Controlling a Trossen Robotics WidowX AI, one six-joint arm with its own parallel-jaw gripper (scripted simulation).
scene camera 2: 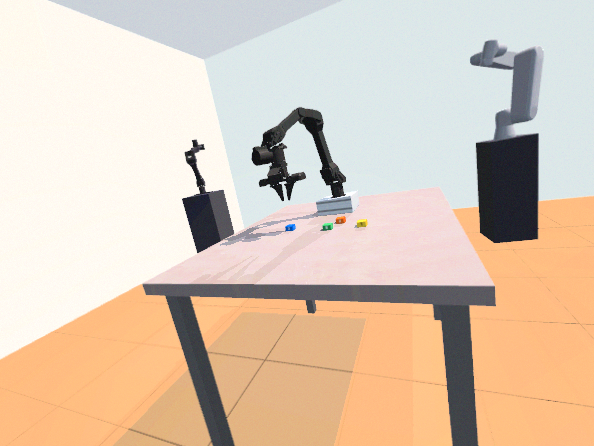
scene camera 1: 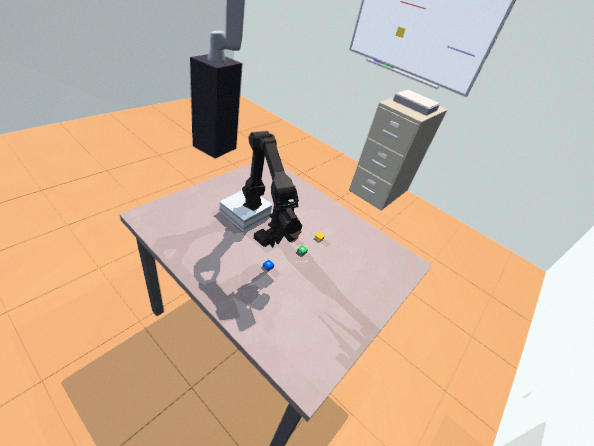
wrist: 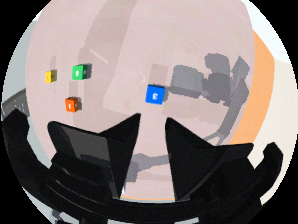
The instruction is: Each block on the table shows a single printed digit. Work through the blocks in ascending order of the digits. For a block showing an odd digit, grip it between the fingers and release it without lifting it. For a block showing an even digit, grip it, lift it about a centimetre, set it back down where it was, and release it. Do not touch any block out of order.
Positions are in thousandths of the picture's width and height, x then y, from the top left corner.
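The gripper (scene camera 2: 482, 450) is visible here, and the wrist view (wrist: 515, 533) shows it as well.
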